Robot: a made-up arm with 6 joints.
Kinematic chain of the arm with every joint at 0, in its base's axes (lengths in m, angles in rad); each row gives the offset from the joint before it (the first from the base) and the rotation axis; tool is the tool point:
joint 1: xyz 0 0 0.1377 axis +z
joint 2: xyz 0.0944 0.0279 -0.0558 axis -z
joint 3: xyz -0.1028 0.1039 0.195 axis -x
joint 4: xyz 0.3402 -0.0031 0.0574 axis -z
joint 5: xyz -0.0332 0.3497 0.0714 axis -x
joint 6: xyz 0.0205 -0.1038 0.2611 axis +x
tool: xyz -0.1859 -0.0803 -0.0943
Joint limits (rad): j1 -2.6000..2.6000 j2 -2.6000..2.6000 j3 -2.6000..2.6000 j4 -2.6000..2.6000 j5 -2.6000..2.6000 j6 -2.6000..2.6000
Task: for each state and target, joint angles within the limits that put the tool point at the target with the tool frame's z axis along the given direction. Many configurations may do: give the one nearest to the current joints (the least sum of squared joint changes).
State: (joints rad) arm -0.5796 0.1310 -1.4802 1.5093 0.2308 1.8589
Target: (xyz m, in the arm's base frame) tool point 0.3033 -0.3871 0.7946 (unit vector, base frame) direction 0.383 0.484 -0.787
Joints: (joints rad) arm -0.7478 0.3511 -0.7565 1.0960 -0.2486 2.5999
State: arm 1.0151 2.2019 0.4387 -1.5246 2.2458 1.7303
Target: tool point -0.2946 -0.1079 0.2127 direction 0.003 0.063 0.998
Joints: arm 1.3569 2.0231 0.0735 -2.1134 2.4488 2.4061
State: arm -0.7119 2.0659 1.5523 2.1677 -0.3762 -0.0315
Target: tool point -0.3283 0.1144 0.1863 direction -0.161 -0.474 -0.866
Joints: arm -1.2664 2.5524 2.3505 2.6000 -1.0541 -0.7149
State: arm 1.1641 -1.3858 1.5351 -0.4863 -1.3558 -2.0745
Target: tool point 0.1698 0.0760 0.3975 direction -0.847 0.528 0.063
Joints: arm 0.3007 -0.7936 1.5629 -0.9714 -1.9761 -1.8783
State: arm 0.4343 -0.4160 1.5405 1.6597 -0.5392 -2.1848
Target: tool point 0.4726 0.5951 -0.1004 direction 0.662 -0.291 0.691
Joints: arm -0.0738 -0.3619 2.2411 1.9980 -0.1100 -2.6000
